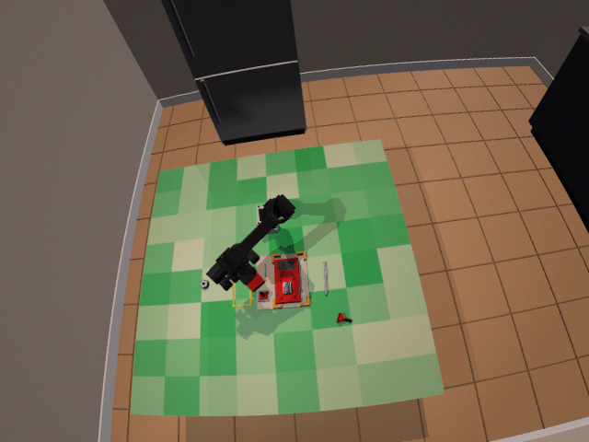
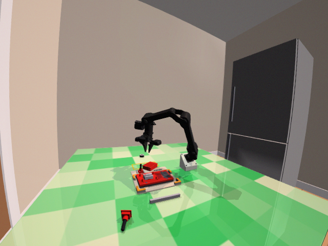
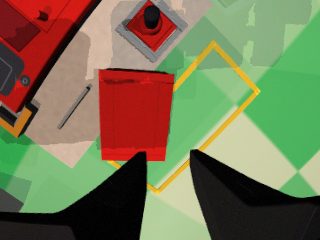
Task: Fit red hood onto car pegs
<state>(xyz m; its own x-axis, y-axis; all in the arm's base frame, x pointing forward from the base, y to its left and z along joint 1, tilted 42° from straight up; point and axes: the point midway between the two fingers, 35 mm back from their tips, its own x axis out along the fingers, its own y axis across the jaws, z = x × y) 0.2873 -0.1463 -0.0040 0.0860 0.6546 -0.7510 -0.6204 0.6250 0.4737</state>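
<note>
Right now the red hood is 90 mm below my gripper tip, 20 mm to the left of it and 20 mm behind it. The rest, counted from my gripper tip: small wheel: 210 mm to the right, 100 mm below, 30 mm behind; grey bar: 330 mm to the left, 110 mm below, 30 mm ahead; grey engine block: 170 mm to the left, 90 mm below, 50 mm ahead.
</note>
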